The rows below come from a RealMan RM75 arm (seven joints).
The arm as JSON. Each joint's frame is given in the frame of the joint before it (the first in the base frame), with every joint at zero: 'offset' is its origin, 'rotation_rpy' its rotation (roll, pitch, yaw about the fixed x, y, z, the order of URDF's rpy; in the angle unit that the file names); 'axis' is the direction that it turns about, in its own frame. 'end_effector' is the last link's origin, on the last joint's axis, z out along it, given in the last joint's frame.
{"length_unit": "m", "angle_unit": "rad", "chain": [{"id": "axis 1", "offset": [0.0, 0.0, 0.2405], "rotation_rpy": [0.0, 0.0, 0.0], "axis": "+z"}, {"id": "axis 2", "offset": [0.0, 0.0, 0.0], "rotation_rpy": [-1.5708, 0.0, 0.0], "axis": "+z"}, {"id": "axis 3", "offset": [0.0, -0.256, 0.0], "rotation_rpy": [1.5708, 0.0, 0.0], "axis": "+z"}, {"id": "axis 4", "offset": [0.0, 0.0, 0.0], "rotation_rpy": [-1.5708, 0.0, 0.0], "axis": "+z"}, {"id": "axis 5", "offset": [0.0, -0.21, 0.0], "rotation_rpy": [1.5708, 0.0, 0.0], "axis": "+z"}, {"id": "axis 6", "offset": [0.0, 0.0, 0.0], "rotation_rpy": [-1.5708, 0.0, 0.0], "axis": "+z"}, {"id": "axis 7", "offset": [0.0, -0.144, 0.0], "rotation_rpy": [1.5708, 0.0, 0.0], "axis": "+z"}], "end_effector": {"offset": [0.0, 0.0, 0.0], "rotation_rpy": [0.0, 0.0, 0.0]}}
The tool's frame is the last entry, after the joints.
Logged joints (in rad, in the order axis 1, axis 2, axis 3, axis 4, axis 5, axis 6, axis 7), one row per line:
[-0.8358 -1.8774 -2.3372 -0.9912 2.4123 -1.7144 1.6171]
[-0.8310 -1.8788 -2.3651 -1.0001 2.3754 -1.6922 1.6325]
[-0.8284 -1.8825 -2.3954 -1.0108 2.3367 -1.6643 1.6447]
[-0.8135 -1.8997 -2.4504 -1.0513 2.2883 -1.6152 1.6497]
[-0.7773 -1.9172 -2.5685 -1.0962 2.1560 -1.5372 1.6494]
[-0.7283 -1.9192 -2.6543 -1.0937 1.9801 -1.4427 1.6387]
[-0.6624 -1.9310 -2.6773 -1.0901 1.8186 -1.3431 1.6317]
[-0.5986 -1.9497 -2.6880 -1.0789 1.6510 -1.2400 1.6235]
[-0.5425 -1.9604 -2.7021 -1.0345 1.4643 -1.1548 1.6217]
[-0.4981 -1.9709 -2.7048 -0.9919 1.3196 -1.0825 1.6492]
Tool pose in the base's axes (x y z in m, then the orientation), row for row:
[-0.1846 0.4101 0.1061 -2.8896 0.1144 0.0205]
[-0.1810 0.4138 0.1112 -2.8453 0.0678 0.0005]
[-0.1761 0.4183 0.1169 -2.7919 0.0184 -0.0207]
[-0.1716 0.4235 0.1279 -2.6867 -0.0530 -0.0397]
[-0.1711 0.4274 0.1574 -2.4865 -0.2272 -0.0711]
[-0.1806 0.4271 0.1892 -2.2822 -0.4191 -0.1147]
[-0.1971 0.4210 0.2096 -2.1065 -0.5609 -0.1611]
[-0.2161 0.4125 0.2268 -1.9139 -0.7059 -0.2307]
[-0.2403 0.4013 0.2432 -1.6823 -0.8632 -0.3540]
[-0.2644 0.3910 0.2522 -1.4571 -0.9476 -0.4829]
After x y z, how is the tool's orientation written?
As angles about the fixed x, y, z axes (roll, pitch, yaw), in radians.
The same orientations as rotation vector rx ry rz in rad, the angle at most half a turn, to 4 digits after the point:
[-2.8862 -0.0086 0.1690]
[-2.8438 0.0137 0.0965]
[-2.7915 0.0334 0.0206]
[-2.6865 0.0368 -0.0835]
[-2.4797 -0.0079 -0.3125]
[-2.2626 -0.0901 -0.5377]
[-2.0811 -0.1710 -0.6860]
[-1.8945 -0.2643 -0.8277]
[-1.7002 -0.3690 -0.9826]
[-1.5400 -0.4430 -1.0641]

